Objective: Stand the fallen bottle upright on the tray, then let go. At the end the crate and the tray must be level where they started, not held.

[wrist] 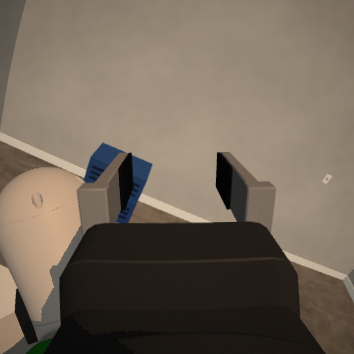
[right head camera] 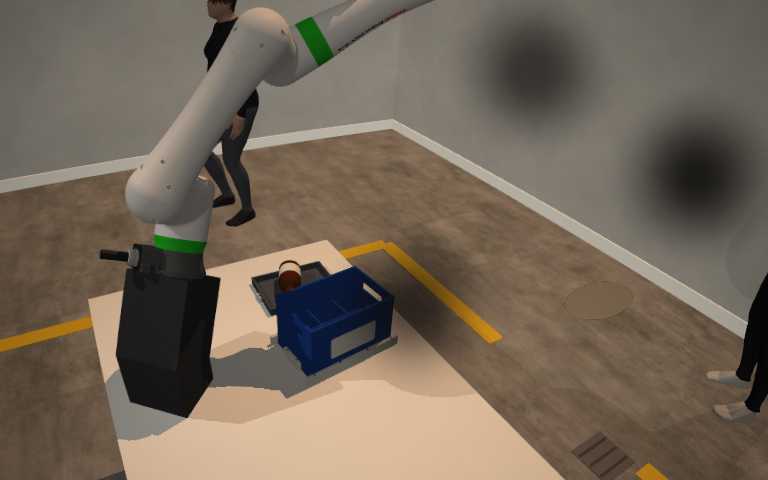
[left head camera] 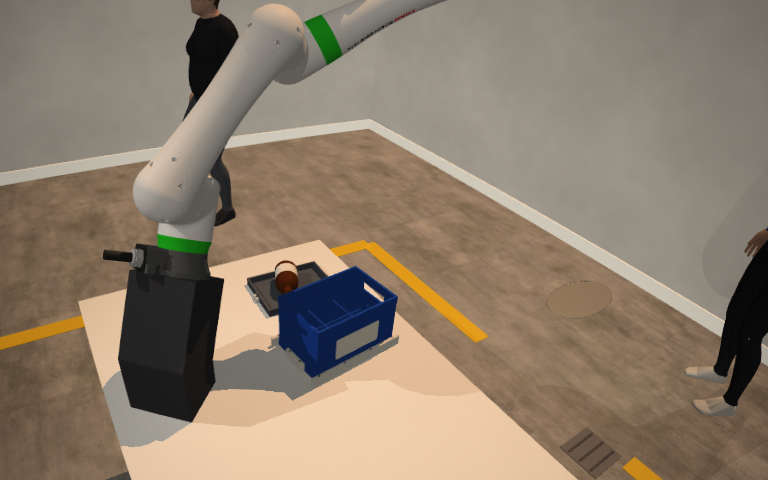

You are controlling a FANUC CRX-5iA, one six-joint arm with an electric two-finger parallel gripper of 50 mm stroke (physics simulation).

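Places are measured from the arm's base along level axes (x up, y back, z right), in centimetres.
Pixels of known places: gripper, between the fingertips: (wrist: pixel 174 169); arm's base, origin of its link: (right head camera: pixel 175 273) (left head camera: pixel 179 274).
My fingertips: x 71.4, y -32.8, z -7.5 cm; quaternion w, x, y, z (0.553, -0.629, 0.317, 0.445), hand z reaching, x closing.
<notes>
For each thing: its top centre in the pictures, then the offset to it from my fingertips. "spot": a spot on its surface instead. Level surfaces: height alone.
- brown bottle with a white band, centre of its top: (left head camera: pixel 286 272) (right head camera: pixel 289 272) dz -11.2, dx -93.9, dy -5.4 cm
- dark grey tray, a spot on its surface: (left head camera: pixel 263 306) (right head camera: pixel 265 305) spot: dz -6.5, dx -100.8, dy +5.1 cm
- blue crate, centre of its top: (left head camera: pixel 338 296) (right head camera: pixel 335 296) dz +18.2, dx -84.2, dy -6.7 cm
- table, height of its surface: dx -101.7 cm
A brown bottle with a white band (left head camera: pixel 287 279) (right head camera: pixel 289 276) lies on its side on the dark grey tray (left head camera: pixel 263 306) (right head camera: pixel 267 305). Its neck end points to the blue crate (left head camera: pixel 356 331) (right head camera: pixel 352 333), which hides the tip of the neck and part of the tray in both head views. The crate stands upright and level on the table, in front of the tray. My gripper (wrist: pixel 174 169) is open, with nothing between the fingers. It is out of sight in both head views, past their top edge, far from the bottle.
The table (left head camera: pixel 362 435) (right head camera: pixel 351 430) carries the robot's black base (left head camera: pixel 167 345) (right head camera: pixel 164 342) to the left of the crate. A person (left head camera: pixel 212 53) (right head camera: pixel 240 152) is behind the arm. Another person's legs (left head camera: pixel 741 333) show at the right. A blue box-like object (wrist: pixel 102 157) shows behind the left finger.
</notes>
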